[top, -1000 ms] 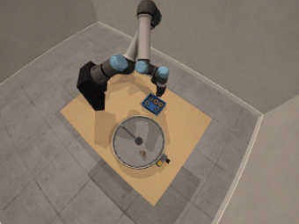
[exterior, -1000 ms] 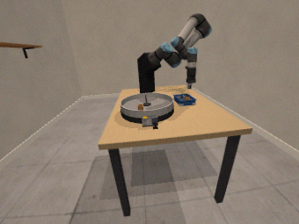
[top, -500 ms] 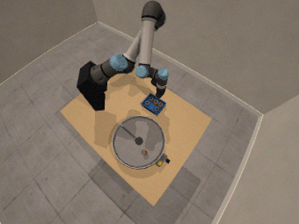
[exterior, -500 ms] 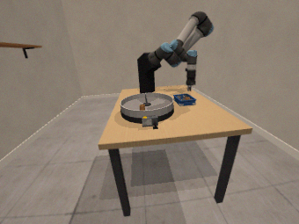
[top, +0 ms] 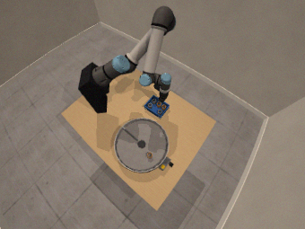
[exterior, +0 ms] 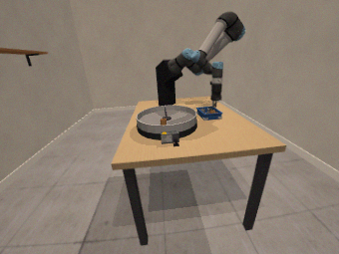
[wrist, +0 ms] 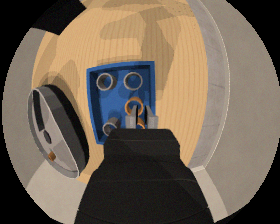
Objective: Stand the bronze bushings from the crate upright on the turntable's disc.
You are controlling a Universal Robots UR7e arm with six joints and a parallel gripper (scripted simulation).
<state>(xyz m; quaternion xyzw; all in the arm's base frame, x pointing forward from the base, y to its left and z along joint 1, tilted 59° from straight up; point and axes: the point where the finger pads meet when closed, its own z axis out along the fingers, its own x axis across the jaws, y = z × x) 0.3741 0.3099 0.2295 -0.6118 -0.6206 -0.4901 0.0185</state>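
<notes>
Right now my hand is 6 cm above the blue crate, 4 cm to the left of it and 1 cm short of it. From my hand the other things lie so: grey turntable disc (34 cm to the right, 24 cm ahead, 4 cm below).
</notes>
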